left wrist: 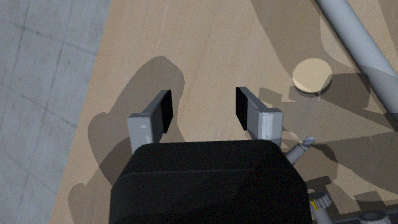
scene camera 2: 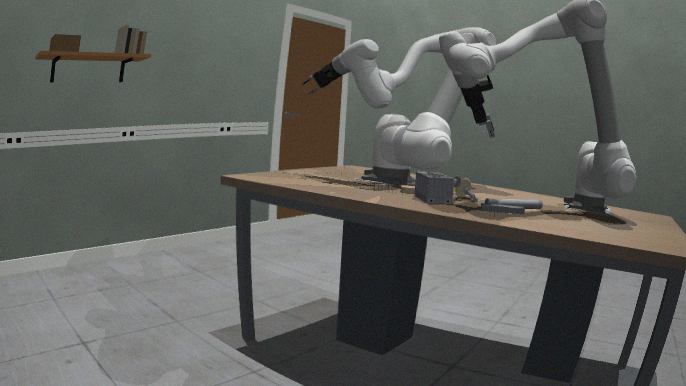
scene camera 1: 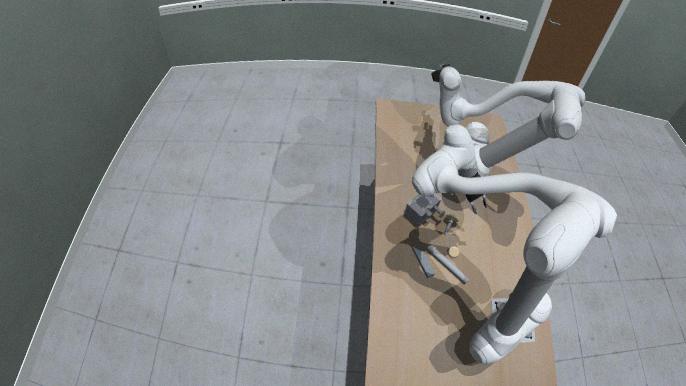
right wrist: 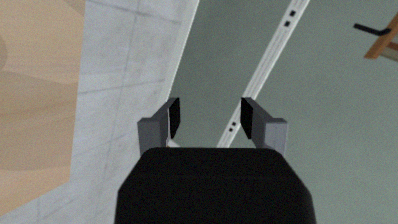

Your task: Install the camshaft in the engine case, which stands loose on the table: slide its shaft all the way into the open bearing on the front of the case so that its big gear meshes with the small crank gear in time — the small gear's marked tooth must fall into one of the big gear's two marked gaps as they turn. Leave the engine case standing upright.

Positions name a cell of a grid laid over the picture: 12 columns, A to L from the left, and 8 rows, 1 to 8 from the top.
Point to an engine case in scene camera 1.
H5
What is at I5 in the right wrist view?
The right gripper.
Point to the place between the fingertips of the left gripper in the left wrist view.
At G4
